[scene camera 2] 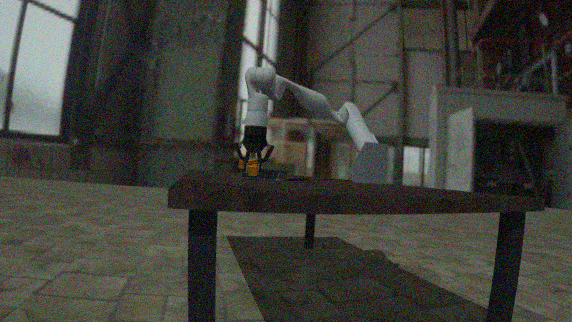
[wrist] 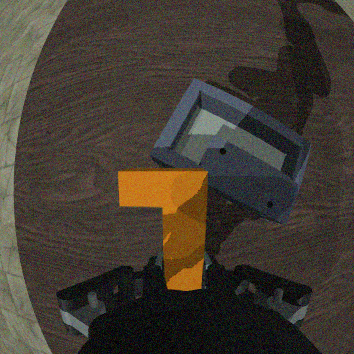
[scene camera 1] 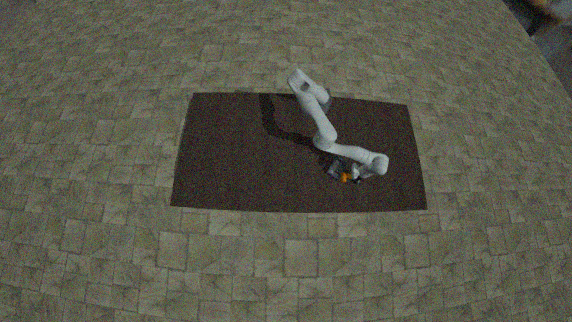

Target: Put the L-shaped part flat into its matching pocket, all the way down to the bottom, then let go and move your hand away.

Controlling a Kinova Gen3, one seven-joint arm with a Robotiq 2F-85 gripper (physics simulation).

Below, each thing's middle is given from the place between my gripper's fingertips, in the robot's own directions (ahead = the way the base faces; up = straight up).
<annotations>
I see the orange L-shaped part [wrist: 181,192] 10 mm ahead of my hand, 30 mm to the right of it and 20 mm above it.
</annotations>
